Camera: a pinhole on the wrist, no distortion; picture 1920 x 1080 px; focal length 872.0 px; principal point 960.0 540.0 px. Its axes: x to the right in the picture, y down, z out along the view. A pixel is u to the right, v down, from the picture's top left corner.
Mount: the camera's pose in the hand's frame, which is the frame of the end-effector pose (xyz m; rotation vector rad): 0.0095 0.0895 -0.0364 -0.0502 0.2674 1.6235
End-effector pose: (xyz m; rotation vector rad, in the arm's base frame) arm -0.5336 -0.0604 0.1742 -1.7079 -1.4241 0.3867
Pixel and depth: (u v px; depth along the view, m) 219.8 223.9 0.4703
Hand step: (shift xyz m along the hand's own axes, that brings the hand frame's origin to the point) 0.2687 -0.1977 0.4735
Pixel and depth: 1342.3 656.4 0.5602
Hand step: -0.0101 0.4398 0.4702
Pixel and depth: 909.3 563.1 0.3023
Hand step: 0.0421 0.1332 0.2616
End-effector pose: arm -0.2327 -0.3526 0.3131 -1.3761 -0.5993 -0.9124
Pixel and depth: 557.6 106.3 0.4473
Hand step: 0.3028 -0.0113 0.4063
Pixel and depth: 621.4 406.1 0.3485
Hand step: 0.1176 0.0303 0.3206
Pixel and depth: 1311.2 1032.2 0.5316
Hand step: -0.2342 0.3926 0.4805
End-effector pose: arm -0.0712 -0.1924 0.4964 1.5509 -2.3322 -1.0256
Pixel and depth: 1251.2 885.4 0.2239
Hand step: -0.0547 0.2039 0.1790
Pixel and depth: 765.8 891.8 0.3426
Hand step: -0.0771 0.0778 0.3306
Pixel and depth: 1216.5 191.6 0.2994
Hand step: 0.1601 0.2419 0.2201
